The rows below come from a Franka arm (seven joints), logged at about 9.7 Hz.
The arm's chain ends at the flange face. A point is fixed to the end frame.
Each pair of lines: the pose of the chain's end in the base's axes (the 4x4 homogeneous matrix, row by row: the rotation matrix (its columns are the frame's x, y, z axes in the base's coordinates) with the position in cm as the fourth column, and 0 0 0 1 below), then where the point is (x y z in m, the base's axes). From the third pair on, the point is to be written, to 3 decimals.
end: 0.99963, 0.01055, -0.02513, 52.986; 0.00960, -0.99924, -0.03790, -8.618; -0.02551, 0.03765, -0.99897, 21.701; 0, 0, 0, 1
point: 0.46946 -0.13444 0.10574
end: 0.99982, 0.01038, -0.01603, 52.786; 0.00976, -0.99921, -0.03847, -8.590; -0.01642, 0.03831, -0.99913, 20.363; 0, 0, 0, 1
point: 0.46849 -0.13424 0.09184
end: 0.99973, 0.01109, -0.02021, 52.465; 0.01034, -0.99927, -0.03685, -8.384; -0.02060, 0.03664, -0.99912, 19.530; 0, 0, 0, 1
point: 0.465 -0.132 0.084
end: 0.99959, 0.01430, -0.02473, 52.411; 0.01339, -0.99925, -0.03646, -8.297; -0.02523, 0.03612, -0.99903, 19.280; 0, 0, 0, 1
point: 0.464 -0.131 0.081
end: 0.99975, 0.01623, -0.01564, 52.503; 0.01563, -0.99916, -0.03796, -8.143; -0.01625, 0.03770, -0.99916, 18.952; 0, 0, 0, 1
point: 0.466 -0.130 0.078
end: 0.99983, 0.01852, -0.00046, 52.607; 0.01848, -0.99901, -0.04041, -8.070; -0.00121, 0.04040, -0.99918, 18.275; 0, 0, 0, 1
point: 0.469 -0.130 0.070
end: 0.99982, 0.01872, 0.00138, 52.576; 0.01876, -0.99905, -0.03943, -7.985; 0.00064, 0.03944, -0.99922, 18.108; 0, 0, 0, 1
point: 0.469 -0.129 0.068
